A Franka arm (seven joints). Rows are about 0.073 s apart.
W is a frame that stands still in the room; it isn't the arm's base.
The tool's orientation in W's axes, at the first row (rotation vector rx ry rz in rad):
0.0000, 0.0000, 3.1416
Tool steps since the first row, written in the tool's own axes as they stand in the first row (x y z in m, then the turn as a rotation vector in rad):
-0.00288, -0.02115, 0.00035, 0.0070, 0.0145, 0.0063
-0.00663, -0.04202, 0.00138, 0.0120, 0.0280, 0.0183
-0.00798, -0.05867, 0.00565, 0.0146, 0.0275, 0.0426
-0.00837, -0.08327, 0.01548, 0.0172, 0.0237, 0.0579
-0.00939, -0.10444, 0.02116, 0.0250, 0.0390, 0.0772
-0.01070, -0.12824, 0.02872, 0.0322, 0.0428, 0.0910
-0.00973, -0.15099, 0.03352, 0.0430, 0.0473, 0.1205
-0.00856, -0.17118, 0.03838, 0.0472, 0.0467, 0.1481
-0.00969, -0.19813, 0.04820, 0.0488, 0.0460, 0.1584
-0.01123, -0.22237, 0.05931, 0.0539, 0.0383, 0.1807
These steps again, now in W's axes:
0.00288, 0.02115, 0.00035, -0.0070, -0.0145, 0.0063
0.00663, 0.04202, 0.00138, -0.0120, -0.0280, 0.0183
0.00798, 0.05867, 0.00565, -0.0146, -0.0275, 0.0426
0.00837, 0.08327, 0.01548, -0.0172, -0.0237, 0.0579
0.00939, 0.10444, 0.02116, -0.0250, -0.0390, 0.0772
0.01070, 0.12824, 0.02872, -0.0322, -0.0428, 0.0910
0.00973, 0.15099, 0.03352, -0.0430, -0.0473, 0.1205
0.00856, 0.17118, 0.03838, -0.0472, -0.0467, 0.1481
0.00969, 0.19813, 0.04820, -0.0488, -0.0460, 0.1584
0.01123, 0.22237, 0.05931, -0.0539, -0.0383, 0.1807

